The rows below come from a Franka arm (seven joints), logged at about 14 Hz.
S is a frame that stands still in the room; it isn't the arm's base.
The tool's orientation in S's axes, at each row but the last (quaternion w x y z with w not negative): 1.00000 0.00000 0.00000 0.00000; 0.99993 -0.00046 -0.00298 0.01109; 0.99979 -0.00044 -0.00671 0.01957; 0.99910 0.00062 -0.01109 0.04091; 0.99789 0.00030 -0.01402 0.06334; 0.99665 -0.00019 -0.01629 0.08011; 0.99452 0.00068 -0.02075 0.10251; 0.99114 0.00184 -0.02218 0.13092
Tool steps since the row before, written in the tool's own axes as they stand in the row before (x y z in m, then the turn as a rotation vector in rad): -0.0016 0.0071 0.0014 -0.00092 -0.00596 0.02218; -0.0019 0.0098 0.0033 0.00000 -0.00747 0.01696; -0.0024 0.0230 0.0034 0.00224 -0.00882 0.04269; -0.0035 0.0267 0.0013 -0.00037 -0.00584 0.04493; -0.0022 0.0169 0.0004 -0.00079 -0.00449 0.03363; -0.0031 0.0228 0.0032 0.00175 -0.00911 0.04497; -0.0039 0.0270 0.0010 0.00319 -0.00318 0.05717; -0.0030 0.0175 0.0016 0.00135 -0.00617 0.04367
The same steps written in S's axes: -0.0016 0.0071 0.0014 -0.00092 -0.00596 0.02218; -0.0021 0.0098 0.0033 0.00006 -0.00745 0.01697; -0.0033 0.0229 0.0033 0.00201 -0.00870 0.04273; -0.0057 0.0263 0.0012 -0.00088 -0.00595 0.04491; -0.0043 0.0165 0.0003 -0.00116 -0.00463 0.03360; -0.0068 0.0220 0.0030 0.00172 -0.00881 0.04503; -0.0094 0.0256 0.0008 0.00142 -0.00278 0.05726; -0.0075 0.0161 0.0014 0.00101 -0.00602 0.04370
